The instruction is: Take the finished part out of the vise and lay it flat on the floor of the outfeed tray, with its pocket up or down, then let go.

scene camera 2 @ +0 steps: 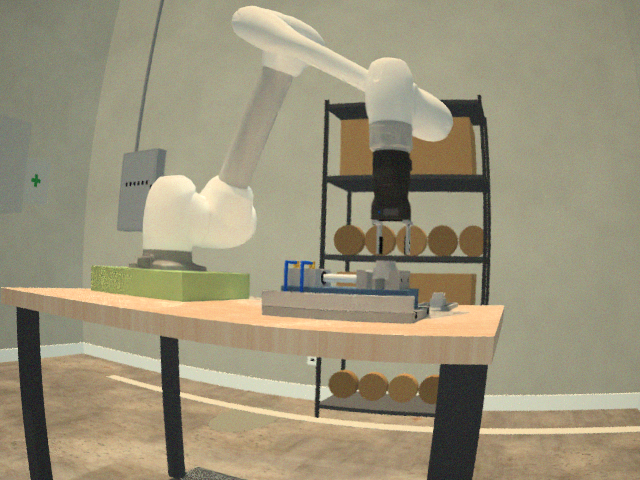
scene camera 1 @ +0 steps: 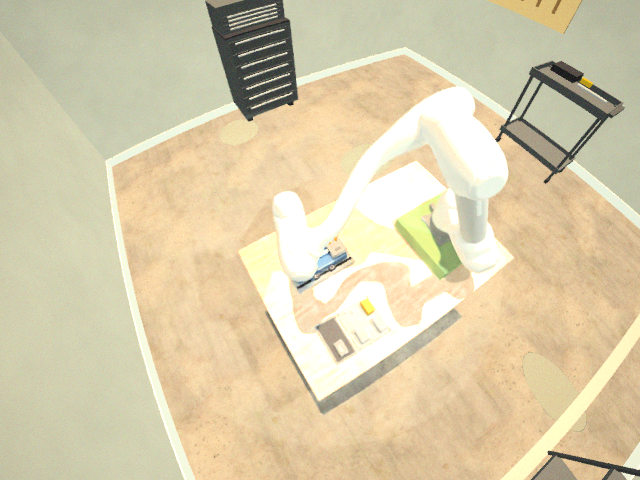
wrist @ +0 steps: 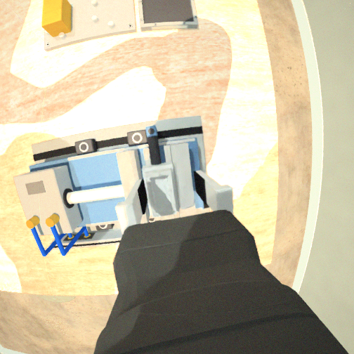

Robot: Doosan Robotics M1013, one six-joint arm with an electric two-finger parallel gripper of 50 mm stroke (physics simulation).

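Frame: origin at the arm's base, x back, y left, z down, level; millimetres.
Seen in the pictures: gripper, between the fingertips: [scene camera 2: 393, 254]; arm's base, origin of its link: [scene camera 2: 166, 269] [scene camera 1: 443, 225].
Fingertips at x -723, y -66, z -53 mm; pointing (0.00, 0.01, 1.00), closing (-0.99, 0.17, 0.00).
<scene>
Pixels of each thing's middle, then the offset from my fingertips to it. "pt": a spot on its surface instead.
- finished part, middle of its body: [scene camera 2: 385, 269] dx +9, dy -14, dz +31 mm
- blue-based vise, middle of its body: [scene camera 2: 350, 292] [scene camera 1: 316, 258] dx +78, dy -29, dz +79 mm
- pale board, a spot on its surface: [scene camera 1: 348, 322] pt dx +96, dy +296, dz +120 mm
- yellow block, middle of its body: [scene camera 1: 367, 307] dx +199, dy +269, dz +103 mm
The finished part [scene camera 2: 385, 269] [wrist: 162, 191] is light grey with a pocket facing up. It sits between the jaws of the blue-based vise [scene camera 1: 330, 262] [scene camera 2: 351, 290] [wrist: 95, 172] and stands above them. My gripper [scene camera 2: 393, 252] [wrist: 170, 185] is open and empty, pointing down, its fingertips a little above the part. In the wrist view the left finger is at the part's left side, and the right finger is farther off, beyond the right jaw. The outfeed tray [scene camera 1: 329, 331] [wrist: 170, 25], dark-floored with a light rim, is cut off in the wrist view; a light piece lies in it in scene camera 1. The arm hides the fingers there.
Beside the tray is a pale board [scene camera 1: 348, 322] [wrist: 80, 31] with pins, a yellow block [scene camera 1: 367, 305] [wrist: 56, 17] and light pieces. Blue hoses [scene camera 2: 302, 276] [wrist: 62, 246] rise at the vise's other end. A dark rod [wrist: 154, 147] with a blue end reaches the part. The robot stands on a green base [scene camera 1: 423, 240] [scene camera 2: 211, 285].
</scene>
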